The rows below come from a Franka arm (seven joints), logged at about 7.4 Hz.
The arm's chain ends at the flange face. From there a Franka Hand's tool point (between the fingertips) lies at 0.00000 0.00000 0.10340 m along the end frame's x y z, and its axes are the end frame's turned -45 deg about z.
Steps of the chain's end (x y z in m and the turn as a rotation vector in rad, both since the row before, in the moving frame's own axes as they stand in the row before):
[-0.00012, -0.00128, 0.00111, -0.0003, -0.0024, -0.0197]
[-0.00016, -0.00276, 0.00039, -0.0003, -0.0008, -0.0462]
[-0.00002, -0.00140, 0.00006, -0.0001, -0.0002, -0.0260]
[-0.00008, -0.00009, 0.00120, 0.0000, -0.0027, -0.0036]
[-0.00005, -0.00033, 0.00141, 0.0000, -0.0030, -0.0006]
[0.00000, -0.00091, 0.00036, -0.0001, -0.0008, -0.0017]
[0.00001, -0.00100, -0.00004, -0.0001, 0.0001, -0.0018]
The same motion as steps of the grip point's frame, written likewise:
[0.00062, -0.00114, 0.00111, 0.0015, -0.0019, -0.0197]
[0.00176, -0.00210, 0.00039, 0.0004, -0.0008, -0.0462]
[0.00095, -0.00101, 0.00006, 0.0001, -0.0002, -0.0260]
[-0.00019, -0.00032, 0.00120, 0.0019, -0.0019, -0.0036]
[-0.00002, -0.00049, 0.00141, 0.0021, -0.0021, -0.0006]
[0.00058, -0.00069, 0.00036, 0.0005, -0.0006, -0.0017]
[0.00071, -0.00069, -0.00004, -0.0001, 0.0000, -0.0018]

